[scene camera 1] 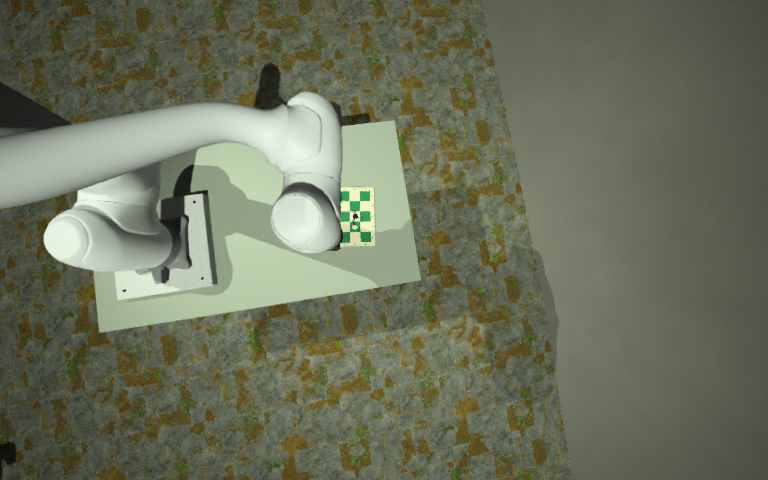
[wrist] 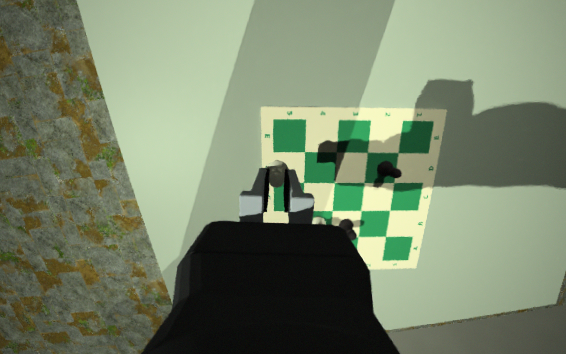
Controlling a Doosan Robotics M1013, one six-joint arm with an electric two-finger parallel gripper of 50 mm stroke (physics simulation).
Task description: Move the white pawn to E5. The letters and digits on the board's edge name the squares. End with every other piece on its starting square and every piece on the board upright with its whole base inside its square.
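Where they show: gripper, fingertip midpoint: (wrist: 276, 181); arm's base, link origin: (scene camera 1: 163, 245).
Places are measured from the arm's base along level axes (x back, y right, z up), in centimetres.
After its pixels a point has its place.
Note:
The white pawn (wrist: 277, 172) @[x -55.7, y 4.5, z 8.8 cm] is held between the fingers of my gripper (wrist: 276, 181) @[x -57.1, y 4.7, z 6.5 cm], raised above the board (scene camera 1: 357, 245) @[x -66.0, y 7.2, z -2.3 cm] (wrist: 435, 156) @[x -58.0, y -14.8, z -2.3 cm]. In the wrist view it appears over the D5 and C5 area; its base is hidden. The green E5 square (wrist: 289, 135) @[x -54.0, y 3.1, z -2.3 cm] is bare, in the board's upper left corner there. A black pawn (wrist: 384, 169) @[x -58.9, y -7.9, z -1.4 cm] stands on D2. A taller black piece (scene camera 1: 355, 216) @[x -66.5, y -3.0, z 0.6 cm] (wrist: 346, 226) @[x -65.9, y -3.3, z -1.3 cm] stands on B3. A white piece (scene camera 1: 355, 226) @[x -66.1, y 0.7, z 1.4 cm] (wrist: 319, 220) @[x -65.0, y 0.1, z -1.7 cm] on B4 is mostly hidden by my gripper in the wrist view. The arm hides my gripper in the scene view.
The board lies on a pale green table top (scene camera 1: 370, 152) @[x -74.5, y -27.6, z -2.9 cm] (wrist: 480, 240) @[x -71.1, y -23.5, z -2.9 cm]. The arm (scene camera 1: 303, 220) @[x -60.6, y 5.2, z 48.0 cm] covers the board's left part in the scene view. Its base plate (scene camera 1: 195, 226) @[x -11.1, y -5.3, z 0.0 cm] is at the left. Arm shadows cross the table and part of the board. Patterned floor (scene camera 1: 453, 339) surrounds the table.

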